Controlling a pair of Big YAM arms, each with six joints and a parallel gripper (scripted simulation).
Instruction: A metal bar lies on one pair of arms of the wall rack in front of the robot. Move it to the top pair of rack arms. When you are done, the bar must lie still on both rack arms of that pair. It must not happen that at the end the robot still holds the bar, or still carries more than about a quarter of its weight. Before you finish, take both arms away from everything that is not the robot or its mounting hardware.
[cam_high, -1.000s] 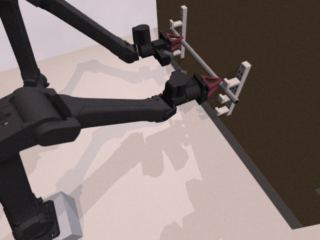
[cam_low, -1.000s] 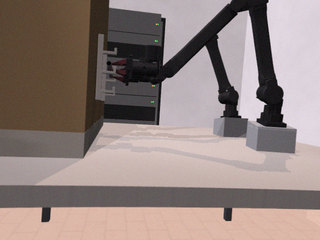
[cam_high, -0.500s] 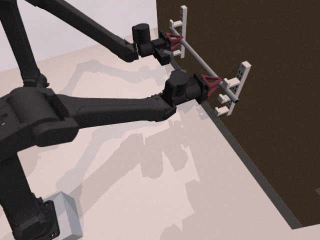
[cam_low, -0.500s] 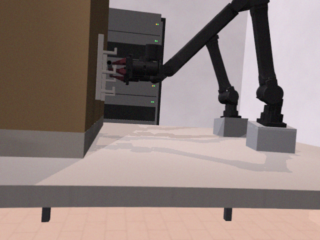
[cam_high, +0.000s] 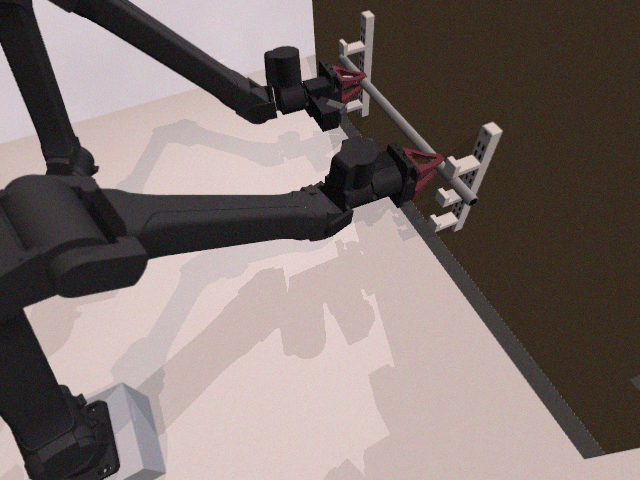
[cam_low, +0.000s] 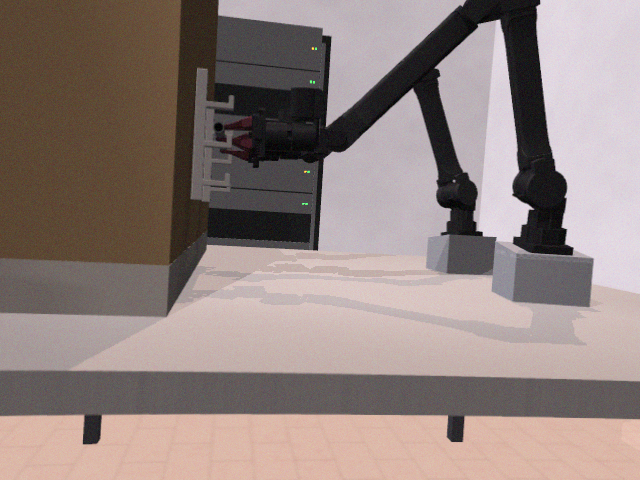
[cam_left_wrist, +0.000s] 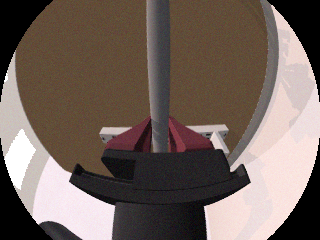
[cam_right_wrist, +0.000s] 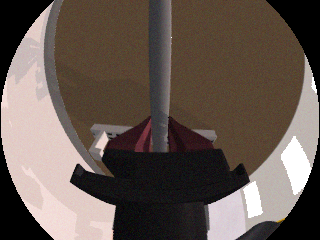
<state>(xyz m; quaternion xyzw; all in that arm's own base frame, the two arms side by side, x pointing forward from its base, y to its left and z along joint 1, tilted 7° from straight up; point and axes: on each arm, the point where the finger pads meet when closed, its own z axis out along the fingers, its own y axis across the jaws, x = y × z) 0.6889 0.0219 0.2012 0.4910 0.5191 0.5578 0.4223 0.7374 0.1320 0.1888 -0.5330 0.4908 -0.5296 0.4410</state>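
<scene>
My left gripper is now 150 mm to the left of the grey metal bar and 10 mm short of it. Round my left hand: brown wall: 210 mm ahead, 180 mm to the right, 150 mm above.
Now: right hand 150 mm to the right of the grey metal bar and 10 mm past it. Also, from my right hand: brown wall: 190 mm ahead, 140 mm above, 120 mm to the left.
</scene>
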